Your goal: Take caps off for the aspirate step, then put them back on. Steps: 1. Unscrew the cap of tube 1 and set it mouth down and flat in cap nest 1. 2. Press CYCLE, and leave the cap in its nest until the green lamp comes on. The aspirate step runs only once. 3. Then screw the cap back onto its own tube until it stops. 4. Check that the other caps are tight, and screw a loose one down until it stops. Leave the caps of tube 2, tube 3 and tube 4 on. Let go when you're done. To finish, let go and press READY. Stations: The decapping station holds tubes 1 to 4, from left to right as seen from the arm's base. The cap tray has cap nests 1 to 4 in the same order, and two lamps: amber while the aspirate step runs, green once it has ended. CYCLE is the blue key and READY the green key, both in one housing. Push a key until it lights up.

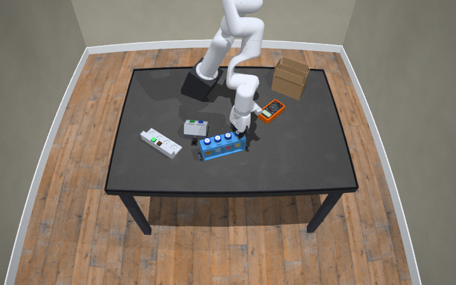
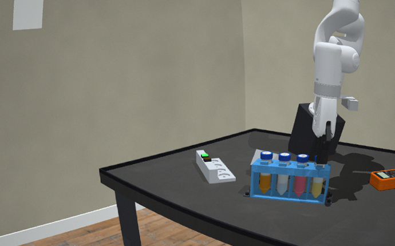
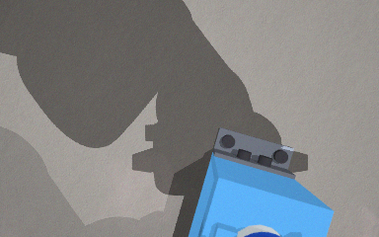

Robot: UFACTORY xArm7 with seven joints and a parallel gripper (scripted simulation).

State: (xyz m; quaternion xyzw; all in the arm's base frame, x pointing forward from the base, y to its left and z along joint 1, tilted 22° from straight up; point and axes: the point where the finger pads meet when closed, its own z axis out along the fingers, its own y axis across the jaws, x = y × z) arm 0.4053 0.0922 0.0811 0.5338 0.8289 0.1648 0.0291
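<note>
My hand is 10 mm above the cap 1. The rest, counted from my hand: grey key housing 200 mm to the right, 120 mm behind, 80 mm below.
</note>
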